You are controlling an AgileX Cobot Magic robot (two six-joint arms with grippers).
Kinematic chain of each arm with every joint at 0, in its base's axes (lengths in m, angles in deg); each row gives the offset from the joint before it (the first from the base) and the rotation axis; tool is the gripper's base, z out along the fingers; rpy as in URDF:
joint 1: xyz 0 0 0.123 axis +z
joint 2: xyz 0 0 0 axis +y
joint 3: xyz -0.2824 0 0.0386 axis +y
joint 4: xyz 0.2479 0 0.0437 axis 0.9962 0 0.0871
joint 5: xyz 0 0 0 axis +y
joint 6: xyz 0.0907 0 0.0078 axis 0.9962 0 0.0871
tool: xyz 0 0 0 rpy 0 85 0
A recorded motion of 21 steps. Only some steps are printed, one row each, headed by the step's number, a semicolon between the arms.
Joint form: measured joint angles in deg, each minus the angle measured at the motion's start. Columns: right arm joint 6, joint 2, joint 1, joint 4, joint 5, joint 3; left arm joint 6, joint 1, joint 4, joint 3, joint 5, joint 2.
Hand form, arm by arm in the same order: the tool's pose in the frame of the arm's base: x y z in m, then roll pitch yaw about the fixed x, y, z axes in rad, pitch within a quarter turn. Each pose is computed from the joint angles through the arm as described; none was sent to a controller.
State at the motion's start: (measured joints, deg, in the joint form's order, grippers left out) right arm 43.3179 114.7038 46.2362 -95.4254 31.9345 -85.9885; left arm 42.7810 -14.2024 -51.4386 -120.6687 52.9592 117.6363
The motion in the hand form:
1: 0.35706 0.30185 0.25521 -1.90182 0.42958 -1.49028; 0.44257 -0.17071 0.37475 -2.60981 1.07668 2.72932
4: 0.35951 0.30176 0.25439 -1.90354 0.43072 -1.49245; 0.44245 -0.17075 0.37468 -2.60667 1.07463 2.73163
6: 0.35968 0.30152 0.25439 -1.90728 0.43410 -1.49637; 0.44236 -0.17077 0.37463 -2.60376 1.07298 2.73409
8: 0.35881 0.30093 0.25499 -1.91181 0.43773 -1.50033; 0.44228 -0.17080 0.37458 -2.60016 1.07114 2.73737
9: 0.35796 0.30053 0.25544 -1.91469 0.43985 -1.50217; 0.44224 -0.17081 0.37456 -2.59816 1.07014 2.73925
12: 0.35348 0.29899 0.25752 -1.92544 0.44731 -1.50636; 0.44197 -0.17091 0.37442 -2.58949 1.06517 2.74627
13: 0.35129 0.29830 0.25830 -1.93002 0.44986 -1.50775; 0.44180 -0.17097 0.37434 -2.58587 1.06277 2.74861
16: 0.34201 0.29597 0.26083 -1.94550 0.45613 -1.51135; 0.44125 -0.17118 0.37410 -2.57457 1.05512 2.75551
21: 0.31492 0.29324 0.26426 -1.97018 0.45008 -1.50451; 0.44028 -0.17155 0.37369 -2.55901 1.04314 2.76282
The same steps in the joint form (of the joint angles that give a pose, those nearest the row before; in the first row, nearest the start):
1: -0.04 0.23 -0.15 -0.05 -0.10 -0.25; -0.02 0.00 0.00 0.00 0.03 0.00
4: -0.20 0.62 -0.40 0.12 -0.32 -0.71; -0.14 0.00 0.00 0.00 0.13 0.00
6: -0.34 0.61 -0.44 0.53 -0.34 -0.77; -0.24 0.00 0.00 0.00 0.19 0.00
8: -0.53 0.37 -0.41 1.04 -0.34 -0.59; -0.37 0.00 0.00 0.00 0.25 0.00
9: -0.63 0.17 -0.37 1.32 -0.35 -0.40; -0.44 0.00 0.00 0.00 0.28 0.00
12: -0.93 -0.84 -0.11 2.31 -0.42 0.56; -0.75 0.00 -0.01 0.00 0.48 0.00
13: -1.03 -1.30 0.03 2.68 -0.43 1.05; -0.87 0.00 -0.03 0.00 0.60 0.00
16: -1.27 -3.10 0.71 3.82 -0.31 3.07; -1.23 0.00 -0.09 0.00 1.01 0.00
21: -1.51 -7.36 3.32 5.27 0.89 8.37; -1.71 0.00 -0.20 0.00 1.70 0.00

